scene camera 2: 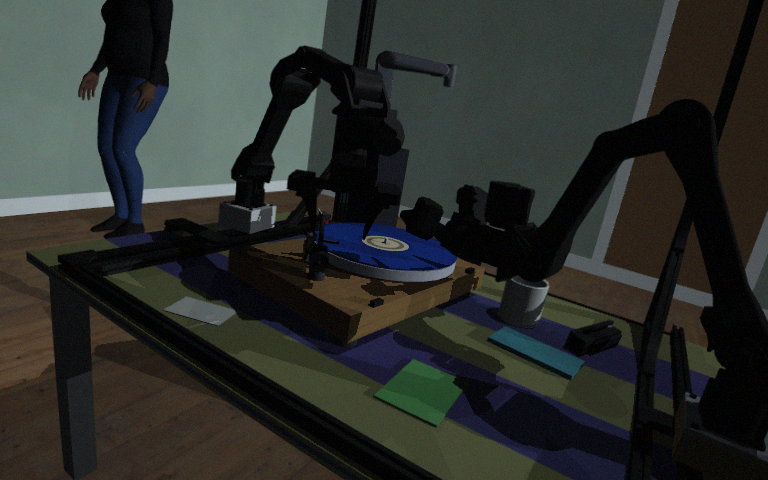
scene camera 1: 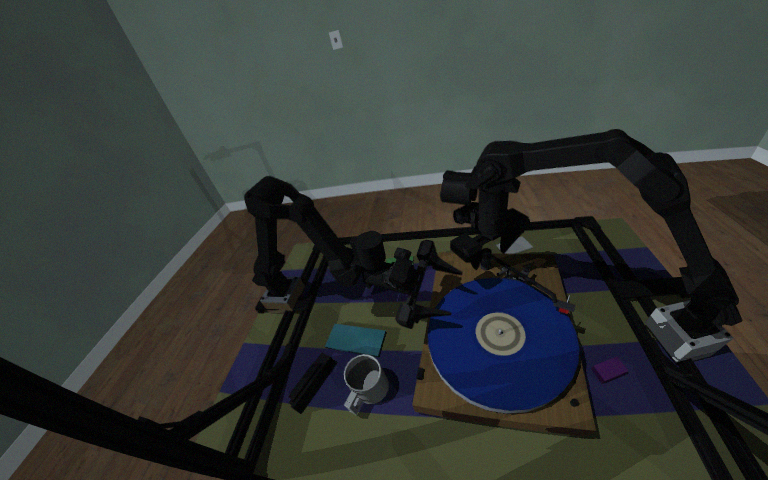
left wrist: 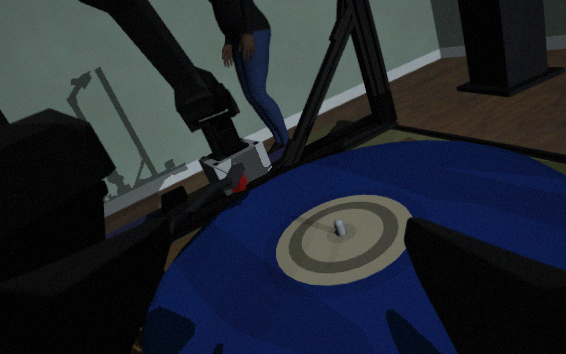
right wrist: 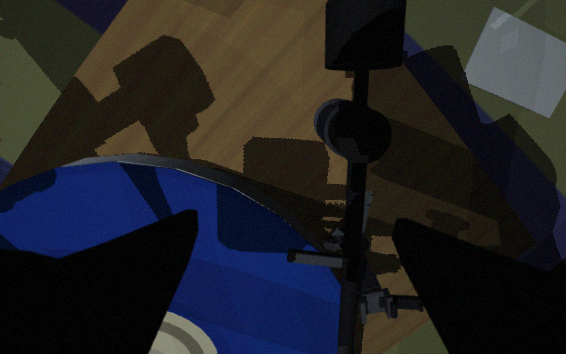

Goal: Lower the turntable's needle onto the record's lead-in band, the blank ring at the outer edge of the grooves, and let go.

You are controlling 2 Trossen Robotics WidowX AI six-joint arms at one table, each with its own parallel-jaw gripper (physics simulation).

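Places are measured from the left arm's base along level axes (x ahead, y left, z up), in centimetres.
Pixels of known places: left gripper, between the fingertips: (scene camera 1: 456,293) (left wrist: 290,230); right gripper, between the fingertips: (scene camera 2: 338,235) (scene camera 1: 489,260) (right wrist: 297,224); left arm's base, origin of its link: (scene camera 2: 730,425) (scene camera 1: 279,288); right arm's base, origin of its link: (scene camera 2: 248,204) (scene camera 1: 693,322) (left wrist: 228,151).
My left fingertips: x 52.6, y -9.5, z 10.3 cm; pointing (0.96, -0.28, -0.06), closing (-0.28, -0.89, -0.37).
Note:
Ahead of a thing's pixels: the offset from my left fingertips to its middle. "spot": to the spot under its first point.
The blue record @[dz -7.6, dx +8.7, dy -4.7 cm] (scene camera 1: 532,367) (scene camera 2: 351,234) (left wrist: 240,280) (right wrist: 260,285) lies on the wooden turntable (scene camera 1: 453,405) (scene camera 2: 317,305) (right wrist: 280,65). The tonearm @[dz -5.2, dx +14.0, dy +9.7 cm] (scene camera 1: 544,289) (left wrist: 200,202) (right wrist: 356,180) reaches along the record's right side in scene camera 1. Its red-marked head @[spot: dz -5.4, dx +21.8, dy -0.8 cm] (scene camera 1: 563,309) (left wrist: 240,183) is at the record's outer edge; needle contact cannot be made out. My right gripper (scene camera 1: 493,257) (right wrist: 297,224) is open above the tonearm's pivot end, with the tube between its spread fingers in the wrist view. My left gripper (scene camera 1: 454,293) (left wrist: 290,230) is open and empty over the record's left edge in scene camera 1.
A white mug @[dz -12.1, dx -19.8, dy -15.4 cm] (scene camera 1: 379,384) (scene camera 2: 523,305), a teal block @[dz -16.4, dx -26.2, dy -2.5 cm] (scene camera 1: 355,339) (scene camera 2: 535,350) and a black object @[dz -15.2, dx -34.3, dy -15.1 cm] (scene camera 1: 311,383) (scene camera 2: 592,337) are beside the turntable. A magenta block @[dz -16.1, dx +31.9, dy -9.2 cm] (scene camera 1: 610,369), green sheet @[dz -16.7, dx -17.6, dy +22.0 cm] (scene camera 2: 421,391) and white card @[dz -16.7, dx +19.1, dy +31.1 cm] (scene camera 2: 199,310) (right wrist: 520,62) also lie around it.

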